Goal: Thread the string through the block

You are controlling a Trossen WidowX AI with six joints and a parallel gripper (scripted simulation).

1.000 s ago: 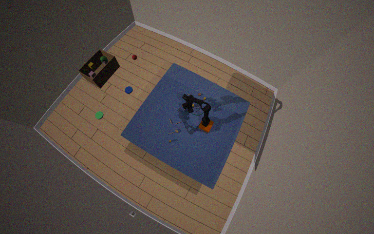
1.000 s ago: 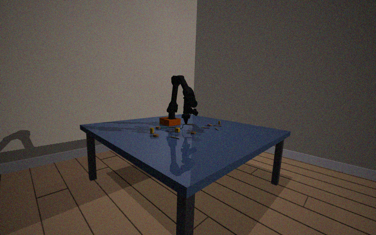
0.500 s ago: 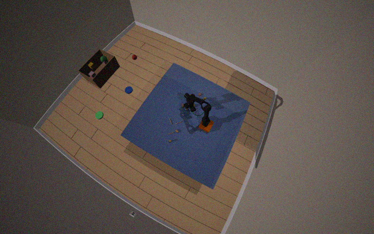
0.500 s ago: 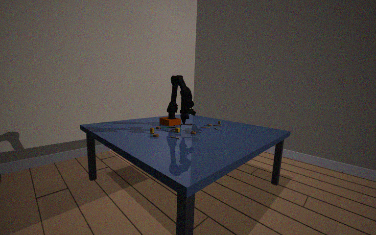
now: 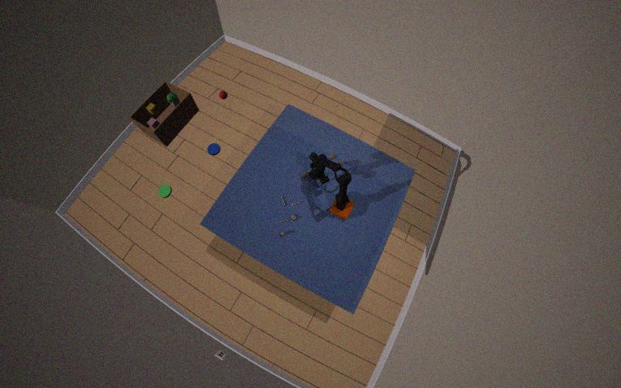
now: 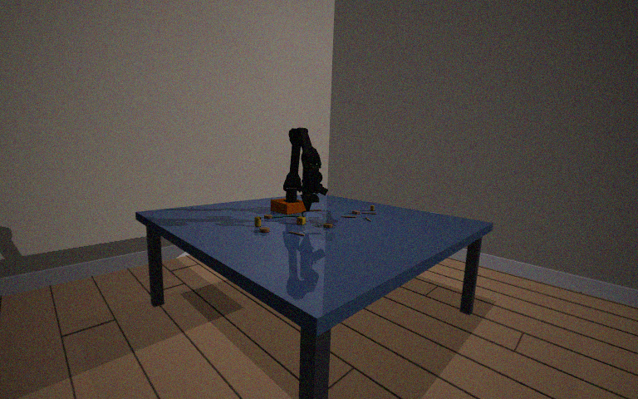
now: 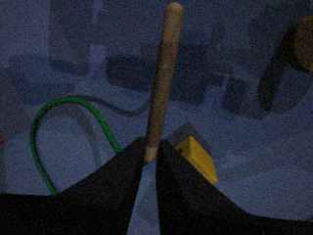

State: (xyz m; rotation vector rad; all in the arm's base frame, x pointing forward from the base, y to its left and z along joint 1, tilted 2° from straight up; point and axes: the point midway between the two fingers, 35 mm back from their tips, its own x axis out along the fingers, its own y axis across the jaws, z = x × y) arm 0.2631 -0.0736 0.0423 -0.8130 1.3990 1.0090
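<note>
Right now my gripper tip is 40 mm to the left of the yellow wooden block, 40 mm above it and 10 mm short of it. From my gripper tip the other things lie so: thin wooden stick 10 mm to the left, 10 mm ahead; yellow cylinder 230 mm to the right, 50 mm behind, 30 mm below.
</note>
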